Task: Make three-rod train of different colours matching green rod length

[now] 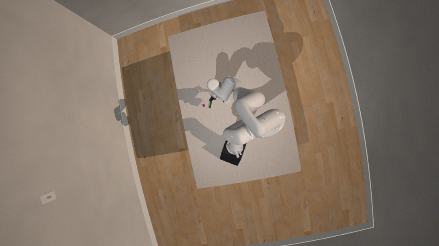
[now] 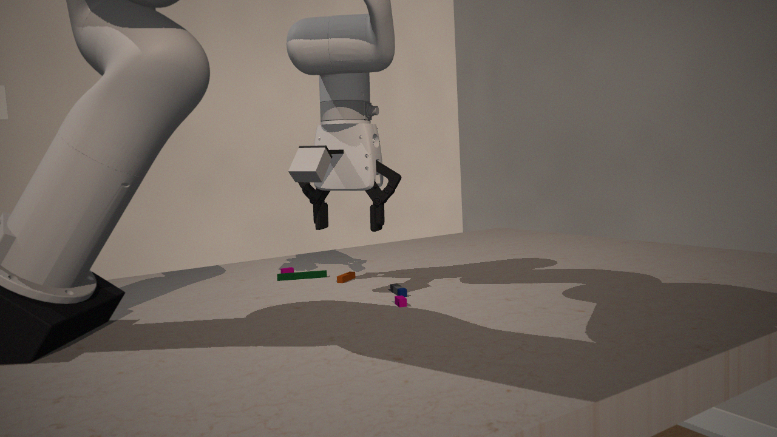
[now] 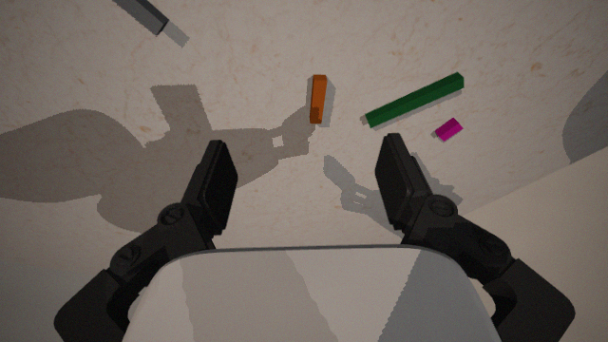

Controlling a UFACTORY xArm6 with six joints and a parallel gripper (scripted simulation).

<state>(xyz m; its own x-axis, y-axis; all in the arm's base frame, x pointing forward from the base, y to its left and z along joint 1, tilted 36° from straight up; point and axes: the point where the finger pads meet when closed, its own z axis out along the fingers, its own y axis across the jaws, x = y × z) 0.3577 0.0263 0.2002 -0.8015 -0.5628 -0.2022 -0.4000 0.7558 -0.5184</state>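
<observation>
Right now my hand is 9 cm above the orange rod and 2 cm to the right of it. From my hand the other things lie so: green rod (9 cm to the left, 9 cm below, 3 cm behind); then grey rod (11 cm to the right, 9 cm below, 2 cm behind); then blue rod (13 cm to the right, 9 cm below, 3 cm behind).
</observation>
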